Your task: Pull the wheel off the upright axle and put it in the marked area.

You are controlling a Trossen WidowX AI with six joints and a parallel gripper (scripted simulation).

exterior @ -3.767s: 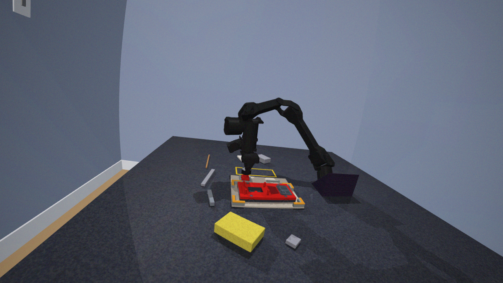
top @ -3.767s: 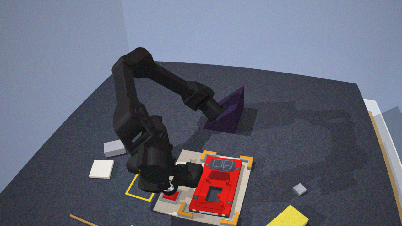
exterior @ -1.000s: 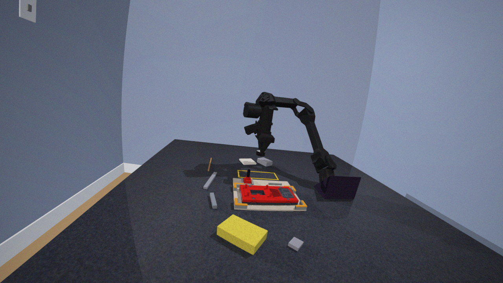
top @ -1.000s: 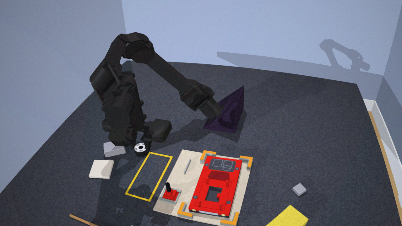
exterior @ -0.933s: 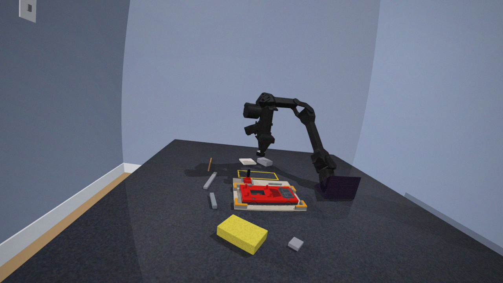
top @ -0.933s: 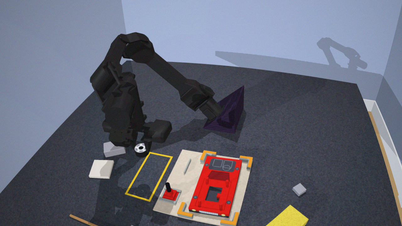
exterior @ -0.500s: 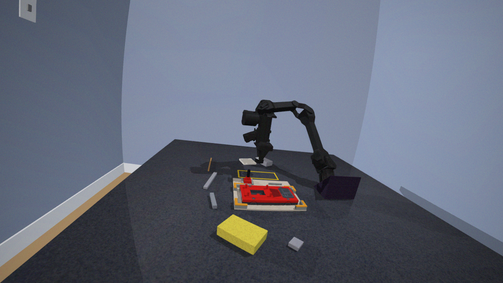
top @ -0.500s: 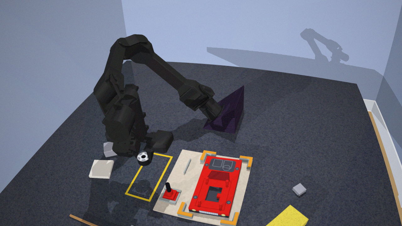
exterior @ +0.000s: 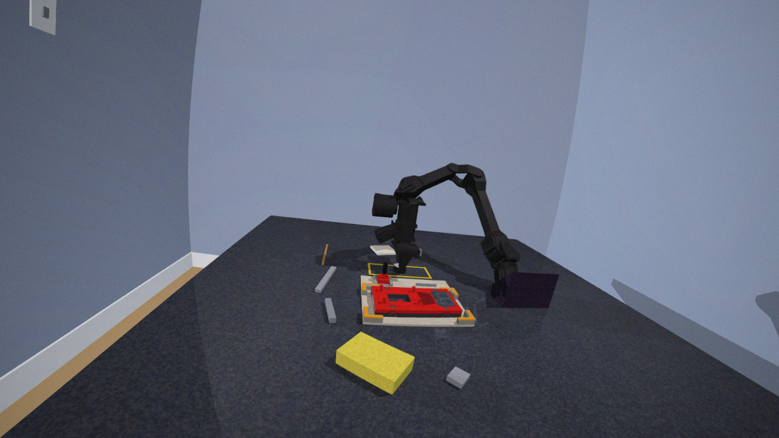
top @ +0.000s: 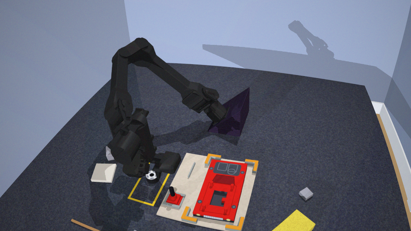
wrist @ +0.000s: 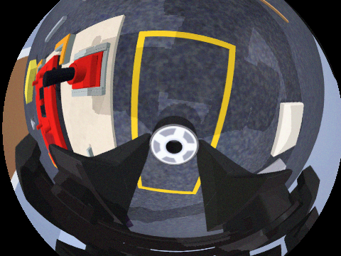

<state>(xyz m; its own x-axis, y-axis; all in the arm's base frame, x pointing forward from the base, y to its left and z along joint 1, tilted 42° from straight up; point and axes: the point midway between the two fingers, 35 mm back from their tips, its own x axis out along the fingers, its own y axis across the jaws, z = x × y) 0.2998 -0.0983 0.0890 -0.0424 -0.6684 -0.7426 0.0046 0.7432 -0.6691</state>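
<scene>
The wheel is right at my gripper tip. The rest, counted from my gripper tip: white tile: 3 cm ahead, 17 cm to the right; then black upright axle: 6 cm ahead, 9 cm to the left, 3 cm above; then grey block: 6 cm behind, 17 cm to the right.
</scene>
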